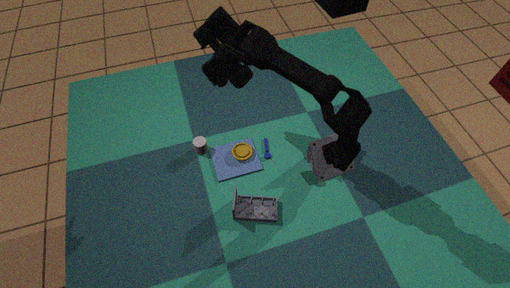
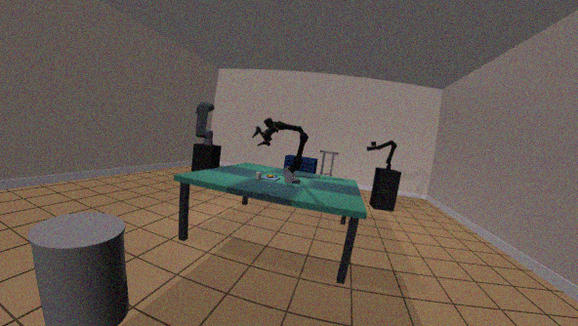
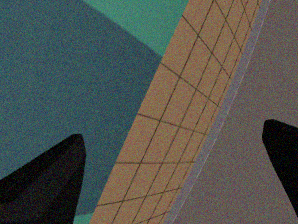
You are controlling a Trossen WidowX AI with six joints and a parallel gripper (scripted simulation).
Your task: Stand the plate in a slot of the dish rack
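My gripper tip is 2 cm past the yellow plate, 16 cm to the right of it and 27 cm above it. Round my gripper tip: blue spoon 10 cm behind, 18 cm to the left, 28 cm below; then blue mat 1 cm ahead, 17 cm to the left, 28 cm below; then cup 10 cm ahead, 9 cm to the left, 26 cm below.
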